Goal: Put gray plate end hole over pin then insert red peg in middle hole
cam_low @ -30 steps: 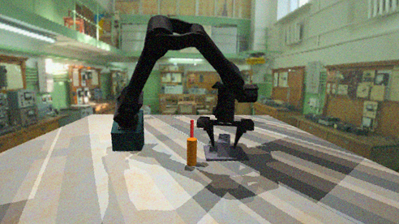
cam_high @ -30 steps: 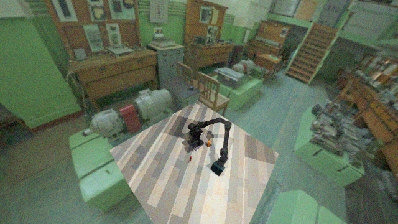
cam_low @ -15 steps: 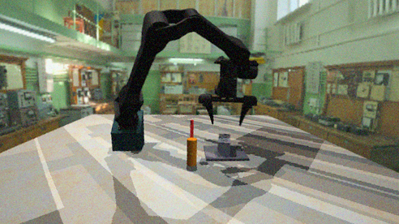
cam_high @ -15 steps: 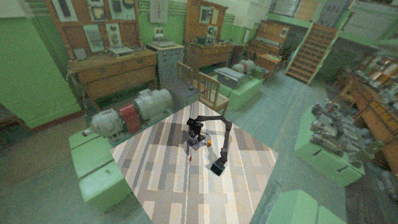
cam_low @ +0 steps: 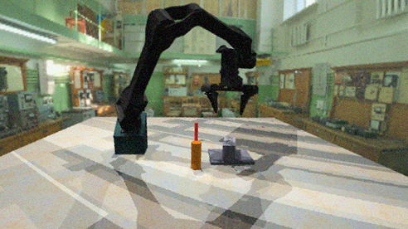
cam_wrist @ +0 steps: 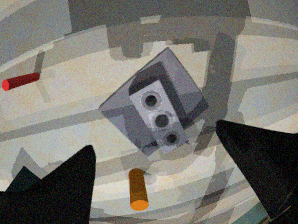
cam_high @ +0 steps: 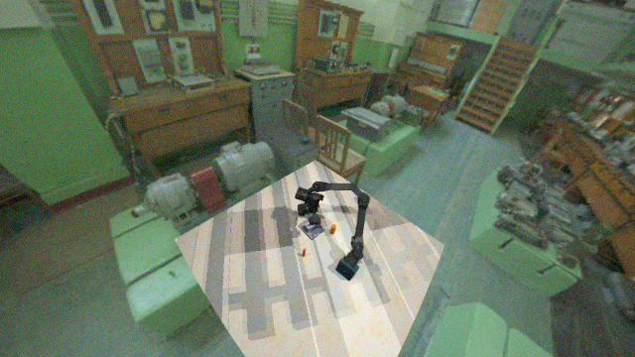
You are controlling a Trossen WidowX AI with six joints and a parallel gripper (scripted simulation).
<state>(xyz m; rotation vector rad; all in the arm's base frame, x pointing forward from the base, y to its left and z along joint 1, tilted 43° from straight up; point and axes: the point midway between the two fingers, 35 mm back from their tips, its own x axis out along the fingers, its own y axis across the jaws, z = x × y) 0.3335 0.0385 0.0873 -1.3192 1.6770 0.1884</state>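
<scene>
Right now the red peg is 15 cm to the left of my gripper tip, 10 cm below it and 10 cm behind it. Round my gripper tip: orange cylinder: 12 cm behind, 11 cm to the right, 10 cm below; then dark base: 14 cm below, 2 cm to the right, 1 cm ahead; then gray plate: 10 cm below, 3 cm to the right.
</scene>
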